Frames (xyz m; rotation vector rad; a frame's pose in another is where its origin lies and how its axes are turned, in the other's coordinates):
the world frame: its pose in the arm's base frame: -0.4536 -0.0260 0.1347 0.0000 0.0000 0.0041
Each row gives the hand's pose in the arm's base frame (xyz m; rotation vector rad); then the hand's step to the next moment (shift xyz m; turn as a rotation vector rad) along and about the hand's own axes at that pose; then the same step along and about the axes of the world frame.
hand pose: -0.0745 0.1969 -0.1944 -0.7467 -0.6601 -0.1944
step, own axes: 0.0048 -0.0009 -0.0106 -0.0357 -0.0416 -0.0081
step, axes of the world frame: 0.0085 -0.0076 -0.0023 -0.0403 -0.0379 -0.0030
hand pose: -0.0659 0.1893 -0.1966 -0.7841 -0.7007 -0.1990
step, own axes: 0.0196 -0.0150 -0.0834 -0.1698 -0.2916 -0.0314
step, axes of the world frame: 0.0504 -0.0679 -0.0202 -0.2344 -0.2408 0.0438
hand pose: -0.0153 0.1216 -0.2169 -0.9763 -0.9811 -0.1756
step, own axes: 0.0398 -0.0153 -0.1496 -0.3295 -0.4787 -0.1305
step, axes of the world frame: 0.1072 -0.1121 0.0118 -0.3655 -0.4699 0.0183
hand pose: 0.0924 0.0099 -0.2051 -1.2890 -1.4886 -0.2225
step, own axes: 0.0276 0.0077 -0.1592 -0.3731 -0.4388 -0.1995
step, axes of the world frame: 0.1044 -0.0951 0.0789 -0.3023 -0.5292 -0.0090
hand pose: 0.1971 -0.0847 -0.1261 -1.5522 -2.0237 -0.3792
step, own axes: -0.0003 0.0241 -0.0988 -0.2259 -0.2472 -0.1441
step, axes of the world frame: 0.0480 -0.0462 0.0768 -0.1595 -0.3276 0.0113
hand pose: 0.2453 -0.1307 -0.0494 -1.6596 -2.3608 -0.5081
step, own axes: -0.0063 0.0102 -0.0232 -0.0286 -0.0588 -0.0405
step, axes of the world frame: 0.0111 -0.0115 0.0206 -0.0466 -0.0586 0.0175
